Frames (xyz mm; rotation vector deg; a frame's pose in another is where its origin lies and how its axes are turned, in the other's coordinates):
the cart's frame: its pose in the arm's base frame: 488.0 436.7 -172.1 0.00 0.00 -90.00
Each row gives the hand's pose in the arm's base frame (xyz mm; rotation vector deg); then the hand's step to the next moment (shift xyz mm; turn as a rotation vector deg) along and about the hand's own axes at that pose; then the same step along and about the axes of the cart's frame.
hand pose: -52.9 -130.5 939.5 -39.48 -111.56 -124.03
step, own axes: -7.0 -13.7 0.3 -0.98 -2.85 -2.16
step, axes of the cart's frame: -1.0 0.7 -15.3 1.87 -0.80 -3.10
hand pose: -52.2 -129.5 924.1 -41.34 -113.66 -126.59
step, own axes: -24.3 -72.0 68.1 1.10 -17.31 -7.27
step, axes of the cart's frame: -70.4 14.4 -72.4 4.01 -9.42 -15.78
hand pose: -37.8 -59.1 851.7 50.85 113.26 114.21
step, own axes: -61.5 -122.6 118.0 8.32 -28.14 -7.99
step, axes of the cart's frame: -77.2 79.6 -143.0 -0.19 -18.49 -24.15
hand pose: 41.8 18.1 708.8 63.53 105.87 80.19
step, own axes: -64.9 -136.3 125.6 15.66 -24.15 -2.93
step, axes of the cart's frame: 10.1 97.9 -169.9 -9.45 -16.88 -21.51
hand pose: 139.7 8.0 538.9 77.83 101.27 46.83
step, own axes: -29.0 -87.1 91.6 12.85 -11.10 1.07
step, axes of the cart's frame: 44.5 39.9 -115.1 -9.94 -6.58 -12.14
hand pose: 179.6 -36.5 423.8 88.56 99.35 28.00
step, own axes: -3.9 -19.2 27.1 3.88 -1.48 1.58
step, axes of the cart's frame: 12.8 7.0 -30.1 -3.13 0.20 -3.15
